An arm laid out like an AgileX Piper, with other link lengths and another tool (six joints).
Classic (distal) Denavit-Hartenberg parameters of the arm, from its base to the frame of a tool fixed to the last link. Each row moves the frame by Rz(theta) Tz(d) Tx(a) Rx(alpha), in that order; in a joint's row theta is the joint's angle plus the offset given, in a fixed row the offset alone. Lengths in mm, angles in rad.
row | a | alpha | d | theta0
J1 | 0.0 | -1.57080 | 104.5 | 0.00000
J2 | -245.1 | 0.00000 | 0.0 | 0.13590
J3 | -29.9 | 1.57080 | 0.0 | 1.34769
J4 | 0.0 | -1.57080 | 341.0 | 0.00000
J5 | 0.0 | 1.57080 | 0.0 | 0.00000
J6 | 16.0 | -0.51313 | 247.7 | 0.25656
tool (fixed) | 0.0 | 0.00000 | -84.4 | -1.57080
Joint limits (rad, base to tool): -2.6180..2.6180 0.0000..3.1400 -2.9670..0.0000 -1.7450..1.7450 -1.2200..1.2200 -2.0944..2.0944
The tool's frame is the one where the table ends.
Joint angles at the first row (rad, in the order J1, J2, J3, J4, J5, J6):
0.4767 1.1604 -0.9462 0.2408 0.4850 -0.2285
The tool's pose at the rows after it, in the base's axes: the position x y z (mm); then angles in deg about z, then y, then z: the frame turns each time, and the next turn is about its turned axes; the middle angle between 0 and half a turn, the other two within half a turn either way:
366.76 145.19 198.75 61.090 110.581 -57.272
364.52 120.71 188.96 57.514 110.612 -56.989
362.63 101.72 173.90 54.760 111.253 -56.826
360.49 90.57 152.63 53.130 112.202 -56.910
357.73 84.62 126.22 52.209 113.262 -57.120
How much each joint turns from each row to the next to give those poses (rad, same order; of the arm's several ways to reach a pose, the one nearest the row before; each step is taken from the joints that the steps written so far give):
-0.0549 -0.0587 0.0690 -0.0075 -0.0196 0.0215
-0.0532 -0.0418 0.0586 -0.0091 -0.0157 0.0157
-0.0412 -0.0221 0.0565 -0.0099 -0.0250 0.0076
-0.0204 -0.0036 0.0611 -0.0091 -0.0459 0.0001
-0.0054 0.0124 0.0657 -0.0087 -0.0662 -0.0017

